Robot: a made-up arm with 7 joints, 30 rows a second.
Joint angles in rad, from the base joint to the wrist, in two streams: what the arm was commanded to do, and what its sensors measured. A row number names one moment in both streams.
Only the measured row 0 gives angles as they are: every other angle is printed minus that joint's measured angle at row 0.
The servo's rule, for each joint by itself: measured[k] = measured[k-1] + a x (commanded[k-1-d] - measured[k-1]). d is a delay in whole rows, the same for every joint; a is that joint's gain. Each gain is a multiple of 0.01, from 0.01 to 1. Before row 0 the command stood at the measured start. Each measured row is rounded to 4 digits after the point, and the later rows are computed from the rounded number. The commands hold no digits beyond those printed.
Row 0, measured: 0.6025 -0.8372 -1.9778 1.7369 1.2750 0.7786 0.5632
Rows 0 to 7, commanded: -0.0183 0.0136 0.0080 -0.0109 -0.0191 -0.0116 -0.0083; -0.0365 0.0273 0.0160 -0.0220 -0.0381 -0.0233 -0.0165; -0.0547 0.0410 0.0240 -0.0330 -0.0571 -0.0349 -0.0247; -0.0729 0.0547 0.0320 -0.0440 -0.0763 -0.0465 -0.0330; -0.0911 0.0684 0.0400 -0.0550 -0.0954 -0.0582 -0.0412; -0.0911 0.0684 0.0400 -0.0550 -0.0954 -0.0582 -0.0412; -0.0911 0.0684 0.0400 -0.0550 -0.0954 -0.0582 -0.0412; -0.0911 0.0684 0.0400 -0.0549 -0.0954 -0.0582 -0.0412
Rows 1 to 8, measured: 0.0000 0.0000 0.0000 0.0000 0.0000 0.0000 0.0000; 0.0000 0.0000 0.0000 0.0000 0.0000 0.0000 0.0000; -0.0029 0.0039 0.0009 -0.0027 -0.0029 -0.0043 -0.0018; -0.0083 0.0107 0.0026 -0.0075 -0.0082 -0.0113 -0.0050; -0.0157 0.0195 0.0050 -0.0139 -0.0155 -0.0200 -0.0093; -0.0249 0.0297 0.0080 -0.0214 -0.0246 -0.0298 -0.0145; -0.0355 0.0409 0.0115 -0.0298 -0.0352 -0.0403 -0.0204; -0.0444 0.0489 0.0146 -0.0361 -0.0442 -0.0469 -0.0250
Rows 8 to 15, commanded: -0.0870 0.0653 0.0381 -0.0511 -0.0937 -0.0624 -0.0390; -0.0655 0.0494 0.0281 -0.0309 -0.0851 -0.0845 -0.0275; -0.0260 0.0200 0.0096 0.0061 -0.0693 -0.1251 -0.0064; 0.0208 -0.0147 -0.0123 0.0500 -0.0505 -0.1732 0.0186; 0.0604 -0.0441 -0.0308 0.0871 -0.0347 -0.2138 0.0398; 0.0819 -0.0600 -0.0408 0.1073 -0.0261 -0.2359 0.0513; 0.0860 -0.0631 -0.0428 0.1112 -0.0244 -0.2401 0.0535; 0.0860 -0.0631 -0.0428 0.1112 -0.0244 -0.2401 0.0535
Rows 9 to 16, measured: -0.0519 0.0546 0.0174 -0.0408 -0.0519 -0.0511 -0.0286; -0.0582 0.0586 0.0199 -0.0443 -0.0584 -0.0537 -0.0314; -0.0628 0.0605 0.0219 -0.0460 -0.0637 -0.0569 -0.0331; -0.0632 0.0573 0.0226 -0.0422 -0.0669 -0.0671 -0.0319; -0.0572 0.0465 0.0212 -0.0301 -0.0673 -0.0886 -0.0263; -0.0447 0.0288 0.0175 -0.0101 -0.0648 -0.1199 -0.0164; -0.0279 0.0077 0.0122 0.0142 -0.0603 -0.1546 -0.0040; -0.0103 -0.0119 0.0064 0.0375 -0.0552 -0.1847 0.0082
